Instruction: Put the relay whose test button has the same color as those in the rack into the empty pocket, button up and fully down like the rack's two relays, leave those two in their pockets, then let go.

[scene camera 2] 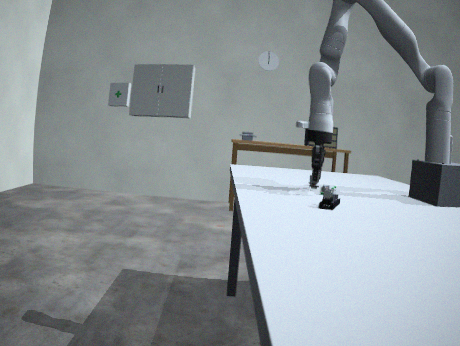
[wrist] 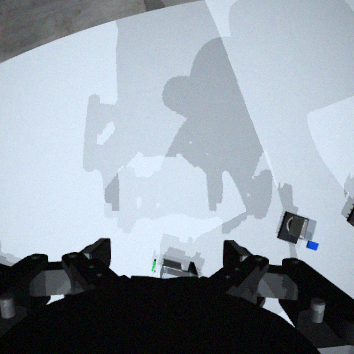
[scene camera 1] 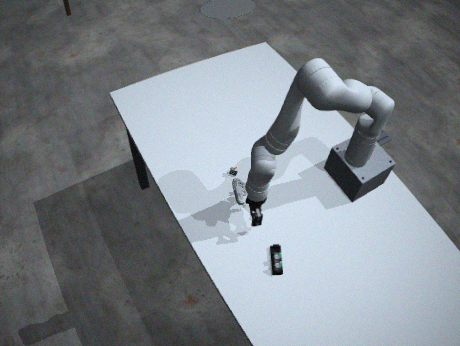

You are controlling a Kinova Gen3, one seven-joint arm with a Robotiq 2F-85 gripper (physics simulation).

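Places are measured from the arm's base along level axes (x ahead, y left, z up), in centimetres.
Pixels of known places: gripper, fingertip midpoint: (scene camera 2: 315, 181) (wrist: 166, 251) (scene camera 1: 251, 213); arm's base, link origin: (scene camera 2: 436, 162) (scene camera 1: 355, 157).
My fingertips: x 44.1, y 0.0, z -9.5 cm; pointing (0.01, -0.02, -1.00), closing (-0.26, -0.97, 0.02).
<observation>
Ahead of a thing's pixels: the offset from my fingertips to its top centre. "pt": to the spot under its first point.
My gripper (scene camera 1: 256, 221) (scene camera 2: 314, 183) (wrist: 166, 251) is open and empty, pointing down above the table. In the wrist view a relay with a green button {dz -1.1, dx -3.0, dy -0.1 cm} (wrist: 154, 265) shows its grey body {pt dz -1.1, dx -2.1, dy -0.4 cm} (wrist: 177, 269) between and below the fingertips; it appears to lie on its side, button to the left, its lower part hidden by the gripper. The black rack {pt dz -1.6, dx +1.9, dy +23.1 cm} (scene camera 1: 277, 272) (scene camera 2: 329, 205) holds two upright relays {dz +1.0, dx -0.5, dy +18.4 cm} (scene camera 1: 276, 256) {dz +1.0, dx +0.8, dy +21.3 cm} (scene camera 2: 327, 194) with green buttons. Its empty pocket appears to be at the end nearer the gripper in scene camera 1.
A relay {dz +0.6, dx -2.0, dy -11.9 cm} (wrist: 295, 227) with a blue button {dz +0.6, dx -2.7, dy -11.4 cm} (wrist: 312, 245) lies right of the fingers in the wrist view. A relay with an orange button {dz +0.6, dx -3.2, dy -20.5 cm} (scene camera 1: 233, 171) stands or lies farther off; its edge shows at the wrist view's right. The table's edge curves across the wrist view's top left.
</observation>
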